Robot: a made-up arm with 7 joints.
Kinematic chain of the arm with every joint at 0, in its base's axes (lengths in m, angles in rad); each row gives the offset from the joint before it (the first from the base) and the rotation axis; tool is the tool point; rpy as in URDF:
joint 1: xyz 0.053 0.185 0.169 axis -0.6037 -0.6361 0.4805
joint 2: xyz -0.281 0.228 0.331 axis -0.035 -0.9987 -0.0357
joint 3: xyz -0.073 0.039 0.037 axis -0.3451 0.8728 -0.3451
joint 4: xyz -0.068 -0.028 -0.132 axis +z
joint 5: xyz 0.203 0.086 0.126 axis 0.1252 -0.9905 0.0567
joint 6: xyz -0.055 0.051 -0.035 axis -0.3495 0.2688 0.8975
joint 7: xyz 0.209 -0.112 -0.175 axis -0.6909 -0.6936 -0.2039
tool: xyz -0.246 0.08 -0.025 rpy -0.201 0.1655 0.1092
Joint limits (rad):
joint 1: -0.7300..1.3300
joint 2: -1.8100..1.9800
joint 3: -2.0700..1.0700
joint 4: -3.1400..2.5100
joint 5: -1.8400..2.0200
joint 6: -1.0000..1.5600
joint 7: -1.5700..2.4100
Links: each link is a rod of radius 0.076 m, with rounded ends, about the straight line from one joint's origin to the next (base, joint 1, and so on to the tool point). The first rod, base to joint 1, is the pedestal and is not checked.
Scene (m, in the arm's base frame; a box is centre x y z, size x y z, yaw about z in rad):
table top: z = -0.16
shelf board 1: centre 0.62 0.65 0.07 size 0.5 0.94 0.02 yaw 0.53
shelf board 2: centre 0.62 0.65 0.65 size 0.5 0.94 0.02 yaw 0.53
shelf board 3: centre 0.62 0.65 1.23 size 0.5 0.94 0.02 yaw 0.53
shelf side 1: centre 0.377 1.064 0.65 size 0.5 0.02 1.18 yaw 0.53
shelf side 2: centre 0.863 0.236 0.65 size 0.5 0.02 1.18 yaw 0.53
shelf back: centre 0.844 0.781 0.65 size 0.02 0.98 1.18 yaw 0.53
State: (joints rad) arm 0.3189 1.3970 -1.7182 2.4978 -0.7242 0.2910 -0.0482
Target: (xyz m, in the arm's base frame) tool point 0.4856 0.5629 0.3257
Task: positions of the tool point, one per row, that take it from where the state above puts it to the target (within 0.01 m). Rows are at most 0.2 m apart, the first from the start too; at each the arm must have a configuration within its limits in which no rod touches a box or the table.
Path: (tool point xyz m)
1: -0.1279 0.4759 0.5263
2: 0.0308 0.4350 0.5334
3: 0.1473 0.3864 0.4514
4: 0.1704 0.3782 0.3257
5: 0.3056 0.4331 0.3251
6: 0.4116 0.5016 0.3315
7: 0.4856 0.5629 0.3257

